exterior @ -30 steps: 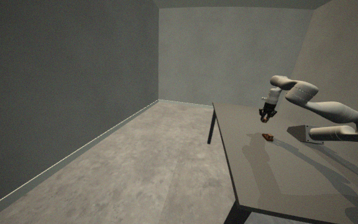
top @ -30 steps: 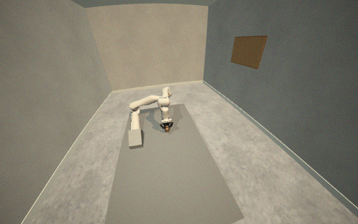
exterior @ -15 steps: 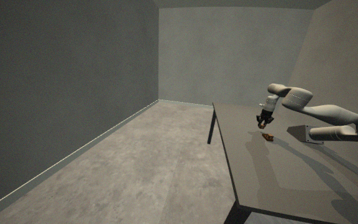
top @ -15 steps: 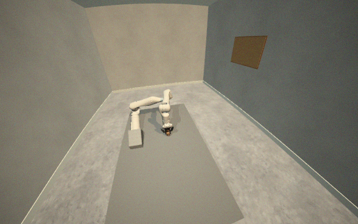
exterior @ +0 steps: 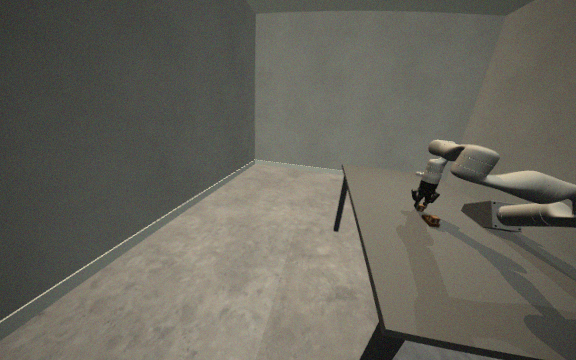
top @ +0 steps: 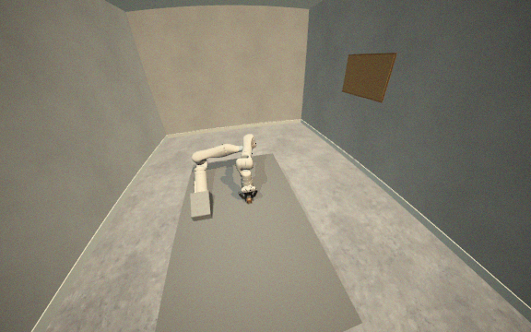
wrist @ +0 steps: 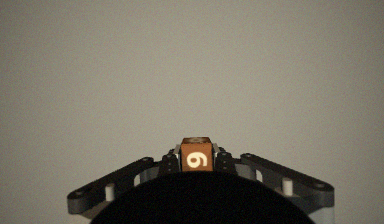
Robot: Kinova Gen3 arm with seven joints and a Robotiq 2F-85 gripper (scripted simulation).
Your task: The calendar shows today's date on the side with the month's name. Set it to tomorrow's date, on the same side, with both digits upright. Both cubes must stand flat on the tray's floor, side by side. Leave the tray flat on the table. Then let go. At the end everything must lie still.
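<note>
My gripper is now 10 mm above the digit cube. From my hand the other things lie so: orange tray (110 mm to the left, 20 mm below).
</note>
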